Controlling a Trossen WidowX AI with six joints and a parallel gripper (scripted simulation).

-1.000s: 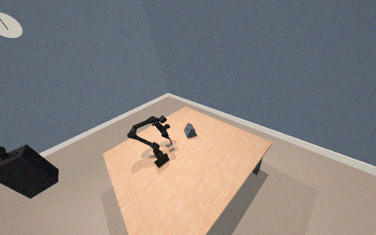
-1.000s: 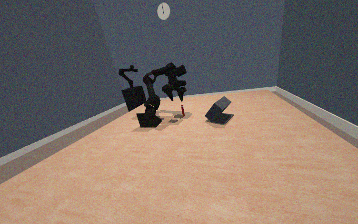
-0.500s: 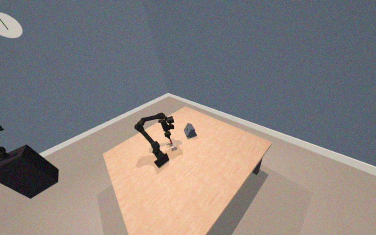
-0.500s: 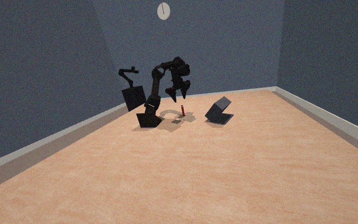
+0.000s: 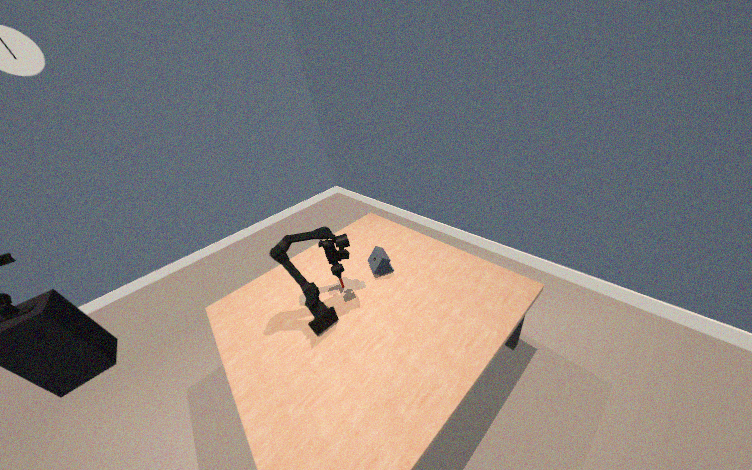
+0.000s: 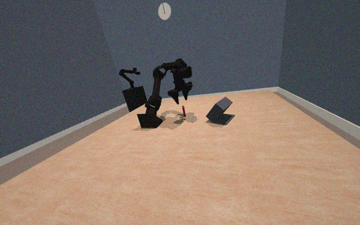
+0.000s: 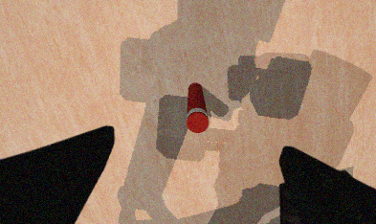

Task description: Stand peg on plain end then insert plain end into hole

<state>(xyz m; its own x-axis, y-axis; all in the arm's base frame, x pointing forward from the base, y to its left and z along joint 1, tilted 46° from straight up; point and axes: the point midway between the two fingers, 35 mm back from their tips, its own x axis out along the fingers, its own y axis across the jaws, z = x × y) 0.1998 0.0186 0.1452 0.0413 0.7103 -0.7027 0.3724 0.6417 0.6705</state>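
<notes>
Right now my gripper tip is 5 cm above the red peg. The rest, counted from my gripper tip: grey sloped panel 24 cm ahead, 6 cm to the right, 5 cm below.
</notes>
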